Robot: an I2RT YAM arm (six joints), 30 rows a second.
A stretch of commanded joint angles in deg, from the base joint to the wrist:
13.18, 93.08, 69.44, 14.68, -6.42, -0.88
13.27, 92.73, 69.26, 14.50, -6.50, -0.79
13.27, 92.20, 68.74, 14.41, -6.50, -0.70
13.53, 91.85, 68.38, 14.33, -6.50, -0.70
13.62, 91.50, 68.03, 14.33, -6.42, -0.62
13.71, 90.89, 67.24, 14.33, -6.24, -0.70
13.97, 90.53, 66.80, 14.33, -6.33, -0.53
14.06, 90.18, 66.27, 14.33, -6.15, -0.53
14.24, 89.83, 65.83, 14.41, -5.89, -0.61
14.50, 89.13, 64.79, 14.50, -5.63, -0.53
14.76, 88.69, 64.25, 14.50, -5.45, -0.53
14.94, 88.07, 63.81, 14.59, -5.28, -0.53
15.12, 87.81, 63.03, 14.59, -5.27, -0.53
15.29, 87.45, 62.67, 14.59, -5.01, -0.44
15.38, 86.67, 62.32, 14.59, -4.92, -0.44
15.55, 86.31, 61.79, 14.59, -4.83, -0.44
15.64, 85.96, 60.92, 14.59, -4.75, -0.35
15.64, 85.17, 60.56, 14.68, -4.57, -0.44
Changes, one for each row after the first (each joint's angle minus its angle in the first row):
0.09, -0.35, -0.18, -0.18, -0.08, 0.09
0.09, -0.88, -0.70, -0.27, -0.08, 0.18
0.35, -1.23, -1.06, -0.35, -0.08, 0.18
0.44, -1.58, -1.41, -0.35, 0.00, 0.26
0.53, -2.19, -2.20, -0.35, 0.18, 0.18
0.79, -2.55, -2.64, -0.35, 0.09, 0.35
0.88, -2.90, -3.17, -0.35, 0.27, 0.35
1.06, -3.25, -3.61, -0.27, 0.53, 0.27
1.32, -3.95, -4.65, -0.18, 0.79, 0.35
1.58, -4.39, -5.19, -0.18, 0.97, 0.35
1.76, -5.01, -5.63, -0.09, 1.14, 0.35
1.94, -5.27, -6.41, -0.09, 1.15, 0.35
2.11, -5.63, -6.77, -0.09, 1.41, 0.44
2.20, -6.41, -7.12, -0.09, 1.50, 0.44
2.37, -6.77, -7.65, -0.09, 1.59, 0.44
2.46, -7.12, -8.52, -0.09, 1.67, 0.53
2.46, -7.91, -8.88, 0.00, 1.85, 0.44

